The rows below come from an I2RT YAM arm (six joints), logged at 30 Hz.
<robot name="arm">
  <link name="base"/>
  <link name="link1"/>
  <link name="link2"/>
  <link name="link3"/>
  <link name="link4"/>
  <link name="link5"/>
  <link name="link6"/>
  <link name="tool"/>
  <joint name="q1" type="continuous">
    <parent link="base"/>
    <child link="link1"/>
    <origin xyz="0 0 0.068"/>
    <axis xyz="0 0 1"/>
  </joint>
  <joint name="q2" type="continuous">
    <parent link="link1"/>
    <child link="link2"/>
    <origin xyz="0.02 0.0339 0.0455"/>
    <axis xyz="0 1 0"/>
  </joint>
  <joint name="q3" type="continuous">
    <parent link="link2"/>
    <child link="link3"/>
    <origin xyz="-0.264 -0.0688 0"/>
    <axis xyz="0 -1 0"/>
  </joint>
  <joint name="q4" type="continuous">
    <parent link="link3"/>
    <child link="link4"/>
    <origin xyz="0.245 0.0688 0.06"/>
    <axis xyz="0 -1 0"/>
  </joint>
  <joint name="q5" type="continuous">
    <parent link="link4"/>
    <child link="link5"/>
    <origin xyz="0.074 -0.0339 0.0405"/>
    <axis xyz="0 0 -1"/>
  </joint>
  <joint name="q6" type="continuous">
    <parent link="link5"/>
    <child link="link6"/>
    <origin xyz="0.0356 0 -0.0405"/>
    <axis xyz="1 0 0"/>
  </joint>
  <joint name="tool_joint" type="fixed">
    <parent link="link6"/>
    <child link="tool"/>
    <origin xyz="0 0 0" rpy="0 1.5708 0"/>
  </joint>
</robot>
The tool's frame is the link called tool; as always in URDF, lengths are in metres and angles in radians. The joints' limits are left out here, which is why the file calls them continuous.
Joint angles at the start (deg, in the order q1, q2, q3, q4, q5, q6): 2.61 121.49 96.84 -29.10 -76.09 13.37
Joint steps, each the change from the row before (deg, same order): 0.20 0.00 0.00 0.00 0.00 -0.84; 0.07 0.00 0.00 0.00 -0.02 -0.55; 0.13 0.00 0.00 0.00 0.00 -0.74; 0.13 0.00 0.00 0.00 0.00 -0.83; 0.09 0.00 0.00 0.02 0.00 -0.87; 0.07 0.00 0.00 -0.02 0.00 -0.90; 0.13 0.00 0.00 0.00 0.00 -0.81; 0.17 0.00 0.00 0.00 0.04 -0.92
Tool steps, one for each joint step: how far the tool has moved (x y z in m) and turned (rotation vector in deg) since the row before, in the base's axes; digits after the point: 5 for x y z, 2 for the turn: -0.00020 0.00158 0.00000 -0.08 -0.82 0.36; -0.00008 0.00056 0.00001 -0.04 -0.54 0.19; -0.00013 0.00103 0.00000 -0.07 -0.72 0.27; -0.00013 0.00103 0.00000 -0.07 -0.81 0.29; -0.00007 0.00071 0.00002 -0.08 -0.87 0.26; -0.00010 0.00055 -0.00002 -0.08 -0.86 0.24; -0.00014 0.00102 0.00000 -0.07 -0.79 0.29; -0.00017 0.00133 -0.00002 -0.11 -0.90 0.32
